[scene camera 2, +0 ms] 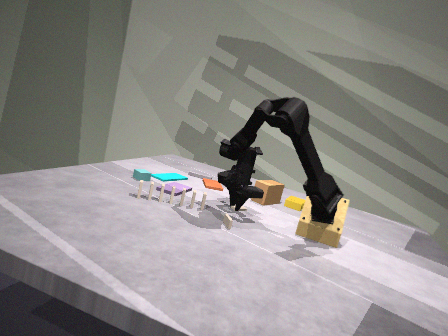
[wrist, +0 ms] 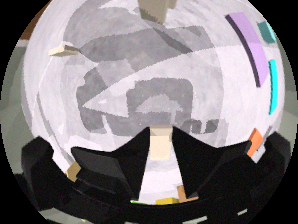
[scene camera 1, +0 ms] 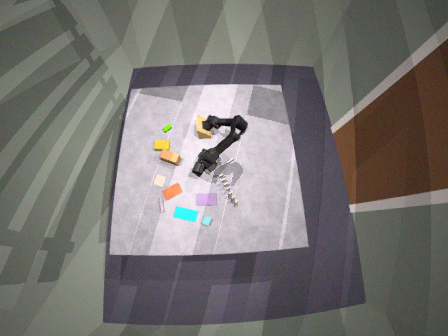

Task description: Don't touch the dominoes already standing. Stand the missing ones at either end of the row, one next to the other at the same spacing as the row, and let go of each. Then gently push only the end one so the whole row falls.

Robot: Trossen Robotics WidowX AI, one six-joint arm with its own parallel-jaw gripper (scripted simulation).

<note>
In view: the gripper point(scene camera 2: 234, 209).
The gripper shows as well in the wrist view point(wrist: 160, 130).
</note>
